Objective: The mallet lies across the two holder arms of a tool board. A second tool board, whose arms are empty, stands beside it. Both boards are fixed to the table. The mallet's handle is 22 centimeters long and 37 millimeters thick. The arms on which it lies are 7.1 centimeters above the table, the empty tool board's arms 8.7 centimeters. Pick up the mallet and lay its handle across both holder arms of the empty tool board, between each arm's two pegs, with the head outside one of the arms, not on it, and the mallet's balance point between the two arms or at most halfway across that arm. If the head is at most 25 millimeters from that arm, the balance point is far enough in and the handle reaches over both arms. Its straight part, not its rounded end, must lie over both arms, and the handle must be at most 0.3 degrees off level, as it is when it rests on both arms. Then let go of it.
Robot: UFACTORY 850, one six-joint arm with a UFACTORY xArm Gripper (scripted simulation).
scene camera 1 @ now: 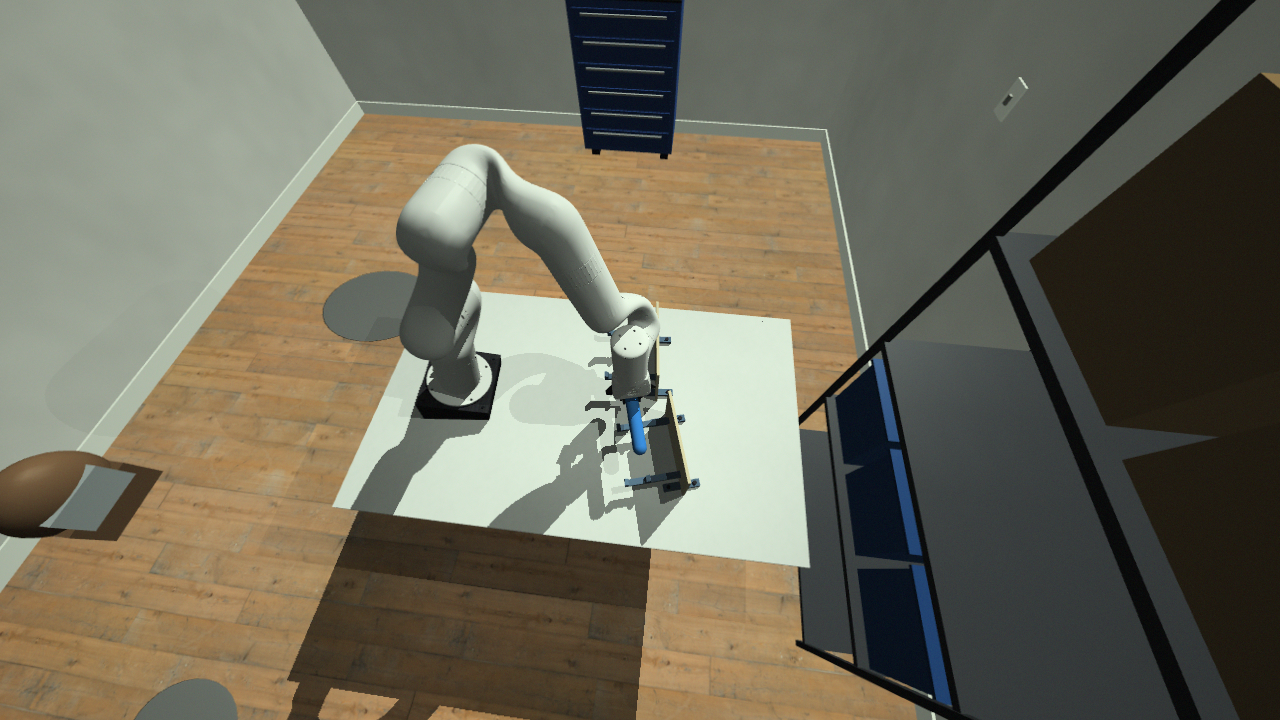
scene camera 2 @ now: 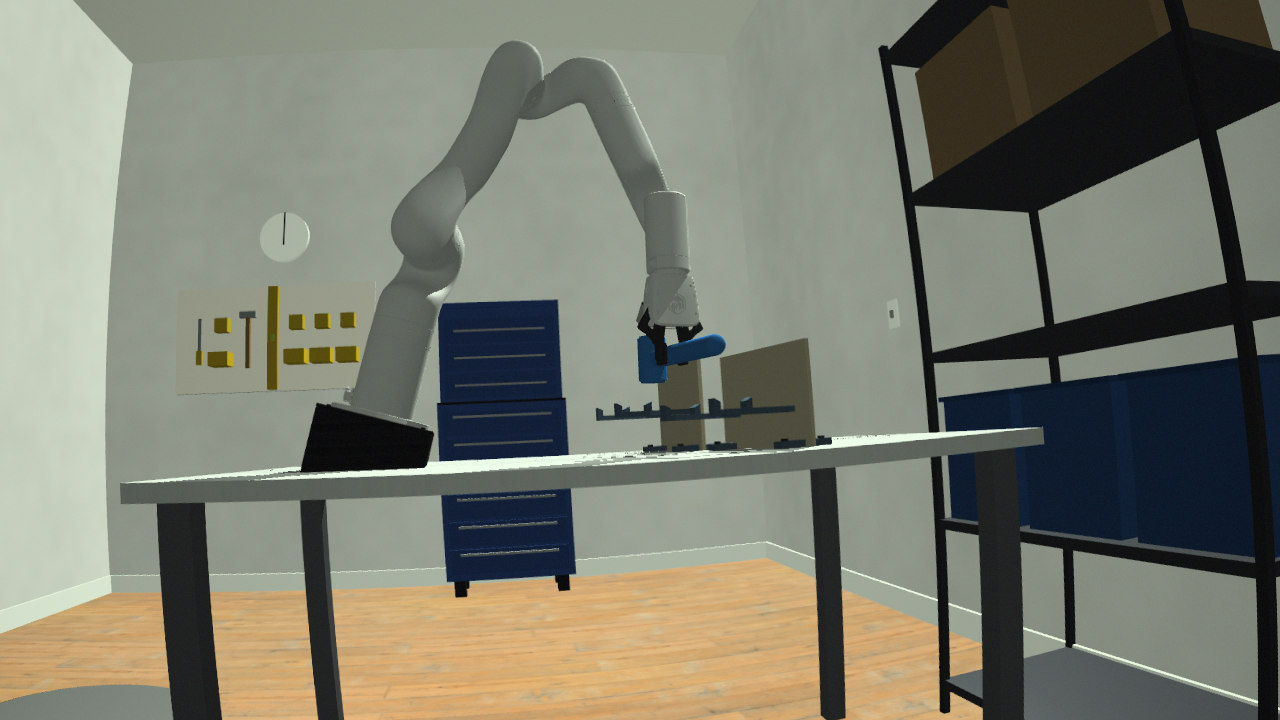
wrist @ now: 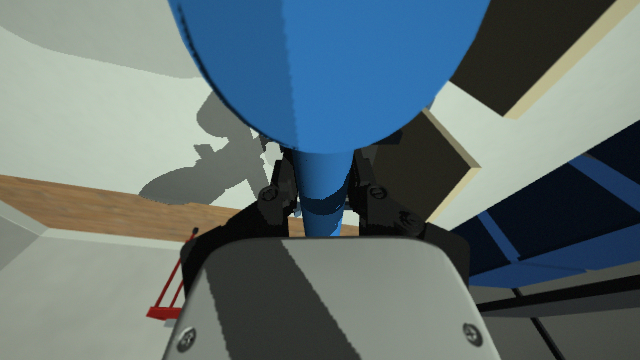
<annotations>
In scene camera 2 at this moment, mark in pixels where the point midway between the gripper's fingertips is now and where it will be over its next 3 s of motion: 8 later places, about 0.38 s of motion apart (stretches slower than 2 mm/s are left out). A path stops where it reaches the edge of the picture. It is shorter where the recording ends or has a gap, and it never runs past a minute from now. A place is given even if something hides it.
The gripper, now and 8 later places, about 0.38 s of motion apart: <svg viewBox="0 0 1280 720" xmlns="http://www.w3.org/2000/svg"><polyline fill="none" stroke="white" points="672,365 659,367 644,369 628,370 616,369 614,370 613,391 615,407 616,412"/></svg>
</annotations>
